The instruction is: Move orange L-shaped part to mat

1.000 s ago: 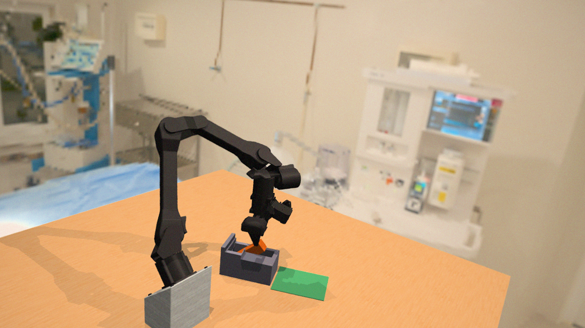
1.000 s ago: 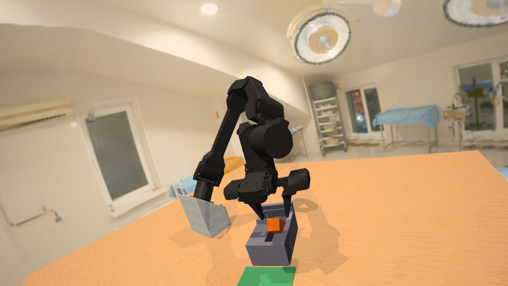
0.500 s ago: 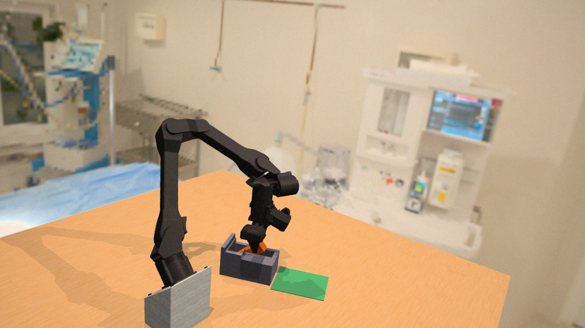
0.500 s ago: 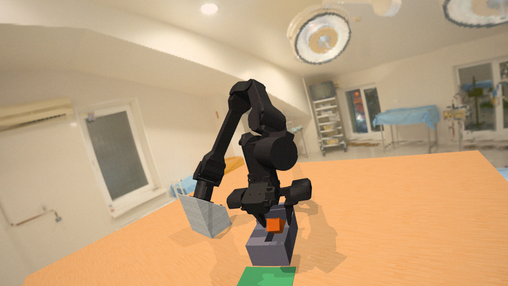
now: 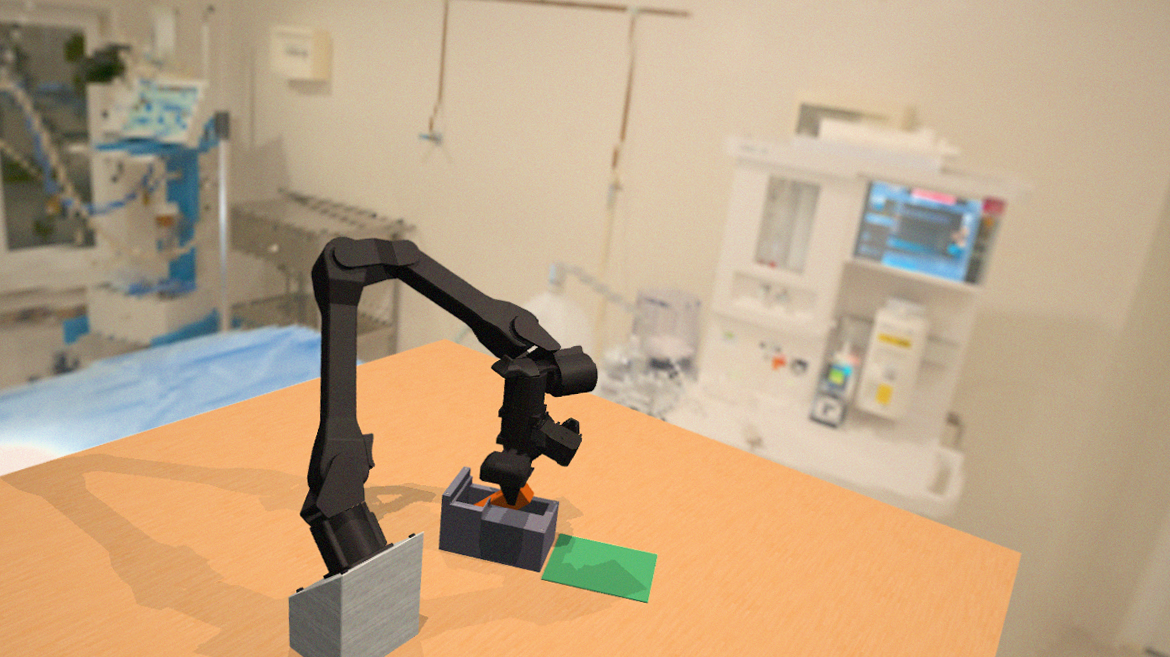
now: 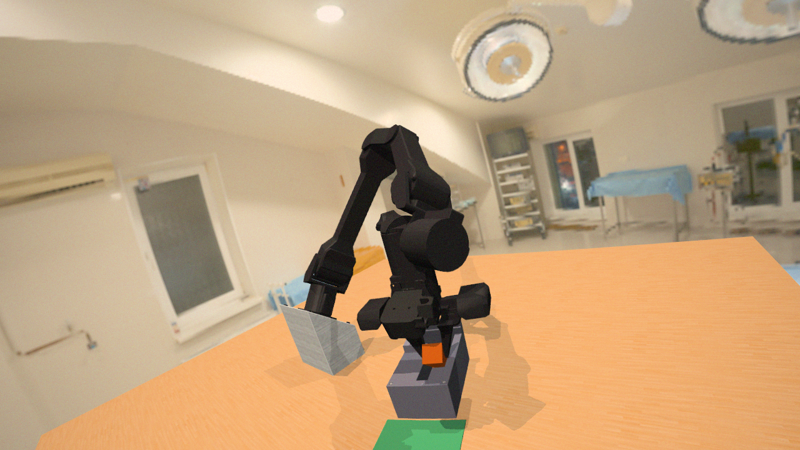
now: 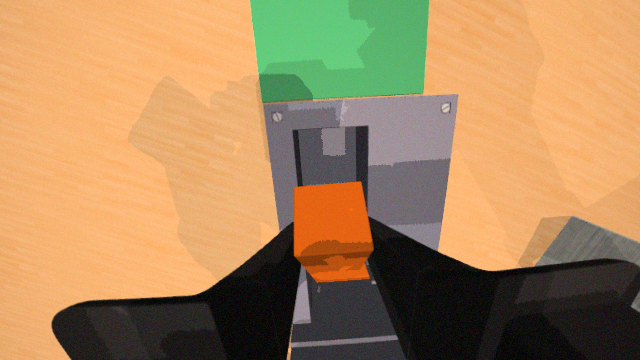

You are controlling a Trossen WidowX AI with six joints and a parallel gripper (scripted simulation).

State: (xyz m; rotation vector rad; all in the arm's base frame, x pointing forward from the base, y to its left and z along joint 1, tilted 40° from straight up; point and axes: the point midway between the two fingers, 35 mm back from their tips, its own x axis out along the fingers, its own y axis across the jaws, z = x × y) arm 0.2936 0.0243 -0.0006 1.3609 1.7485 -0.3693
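Now: gripper tip 13 cm to the left of the green mat, 8 cm above it and 5 cm short of it. Round my gripper tip: orange L-shaped part (3 cm to the left, 3 cm below, 3 cm behind).
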